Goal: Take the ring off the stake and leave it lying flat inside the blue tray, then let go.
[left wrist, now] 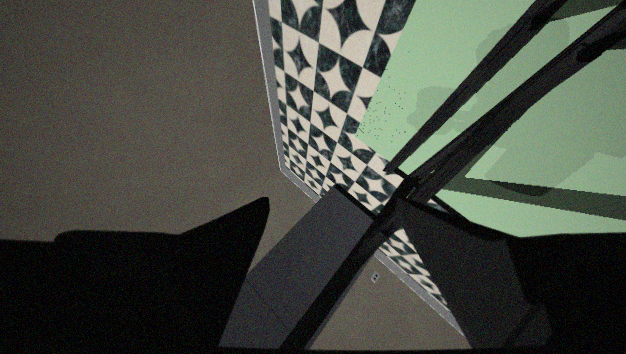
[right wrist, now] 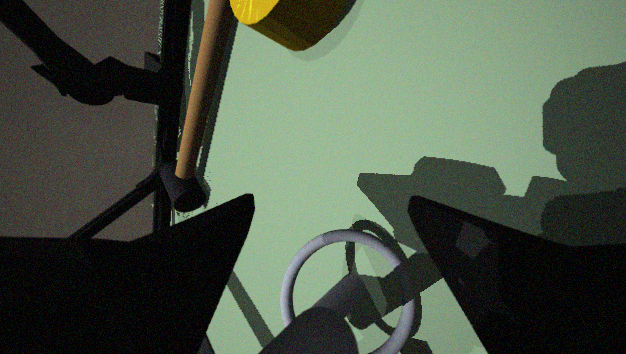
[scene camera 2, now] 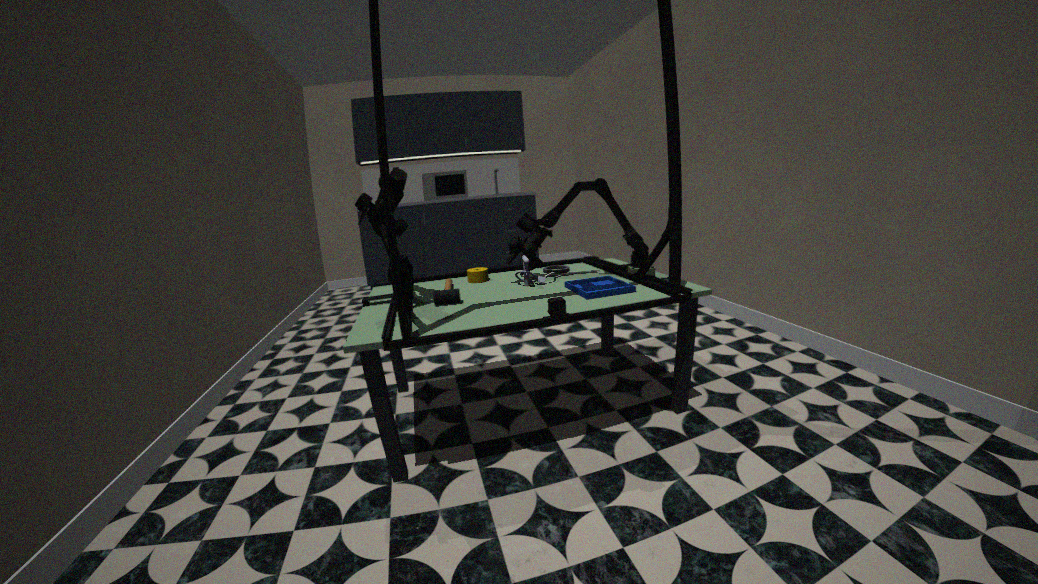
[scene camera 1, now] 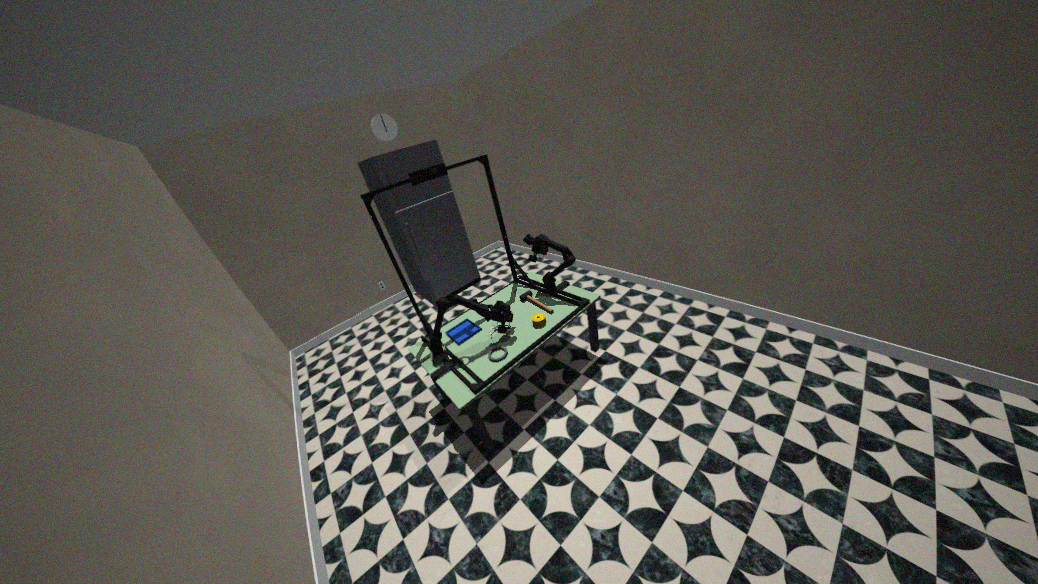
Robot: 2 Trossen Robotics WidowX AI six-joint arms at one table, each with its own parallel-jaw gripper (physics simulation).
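Frame: origin at the left arm's base, x right, y ahead, z up, level; centimetres.
Seen in the pictures: left gripper, fingertip midpoint: (left wrist: 332, 203) (scene camera 2: 370, 232) (scene camera 1: 535, 252); right gripper, fingertip midpoint: (right wrist: 332, 202) (scene camera 2: 514, 270) (scene camera 1: 512, 321); left arm's base, link origin: (right wrist: 164, 89) (scene camera 1: 552, 290); right arm's base, link origin: (scene camera 2: 640, 265) (scene camera 1: 437, 352).
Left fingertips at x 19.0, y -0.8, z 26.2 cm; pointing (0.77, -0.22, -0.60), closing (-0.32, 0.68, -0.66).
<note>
Offsets run from my left fingertips to a thing's top centre. "spot": to the spot under its first point. Level surfaces: height alone.
The grey ring (right wrist: 343, 234) (scene camera 2: 525, 279) (scene camera 1: 490, 353) sits around the dark stake {spot: dx -32.6, dy +47.1, dz -26.1 cm} (right wrist: 347, 291), which stands on the green table {dz -28.2 cm} (scene camera 1: 459, 388) (scene camera 2: 499, 301). My right gripper (right wrist: 332, 202) (scene camera 1: 504, 323) (scene camera 2: 528, 246) is open and empty. It hangs just above the stake, with a finger on either side of the ring and touching nothing. The blue tray {dx -19.6, dy +73.8, dz -26.0 cm} (scene camera 1: 454, 336) (scene camera 2: 580, 287) lies empty, left of the stake in scene camera 1. My left gripper (left wrist: 332, 203) (scene camera 1: 532, 242) (scene camera 2: 380, 194) is open and empty, raised high at the table's other end.
A wooden-handled hammer {dx -25.6, dy +17.1, dz -23.2 cm} (scene camera 1: 536, 303) (scene camera 2: 447, 296) (right wrist: 199, 98) and a yellow cylinder {dx -45.7, dy +26.0, dz -23.2 cm} (scene camera 1: 539, 319) (scene camera 2: 477, 274) (right wrist: 294, 21) lie on the table beyond the stake. A tall black frame (scene camera 1: 496, 203) (scene camera 2: 672, 174) rises from the table edges. A dark cabinet (scene camera 2: 447, 232) stands behind.
</note>
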